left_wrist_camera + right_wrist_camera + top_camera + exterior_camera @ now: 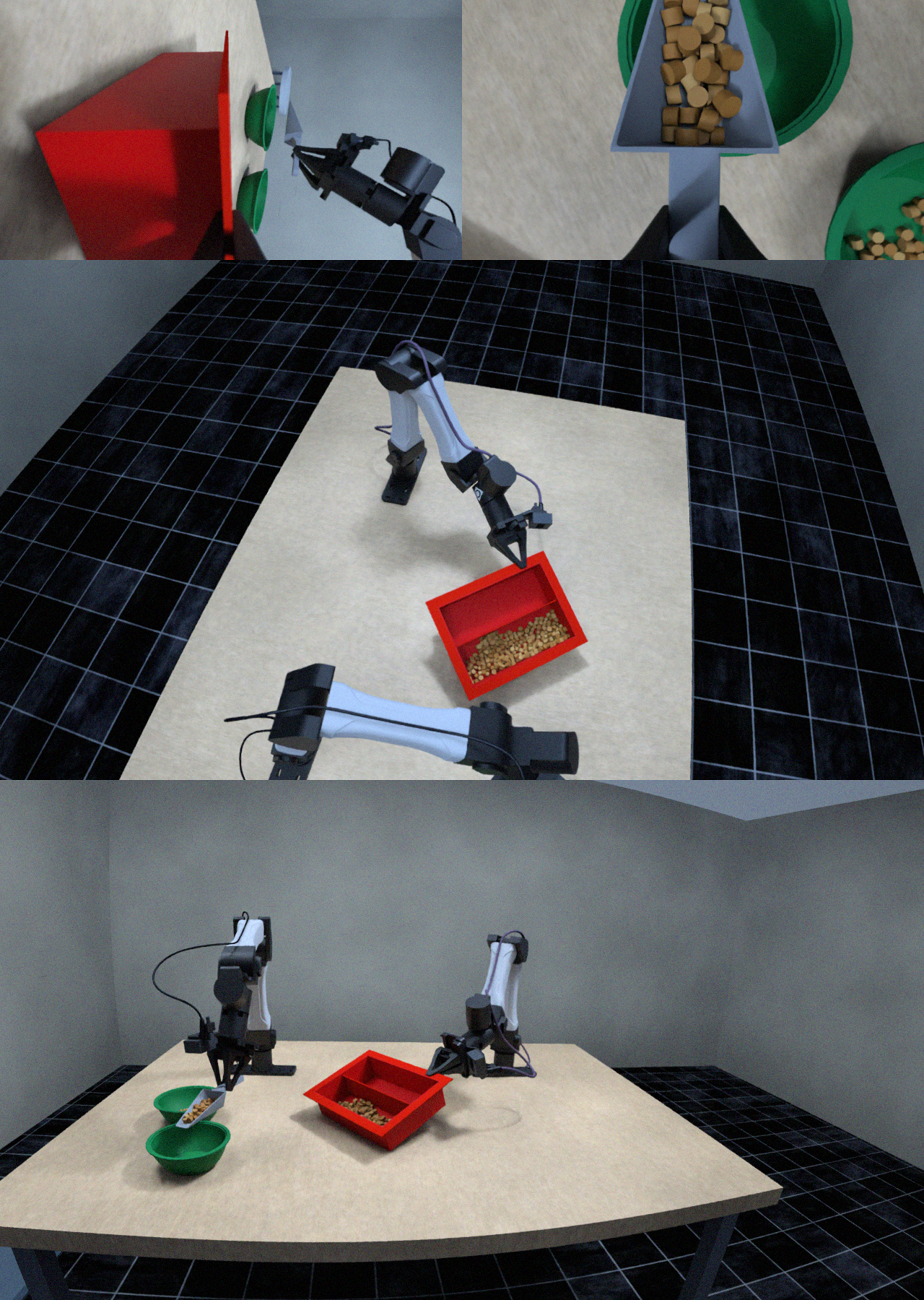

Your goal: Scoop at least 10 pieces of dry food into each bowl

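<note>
The red box lies 1 cm behind my left hand, 12 cm to the right of it and 5 cm below it. From my left hand the other things lie so: grey-blue scoop (14 cm ahead, 44 cm to the right, 1 cm below).
</note>
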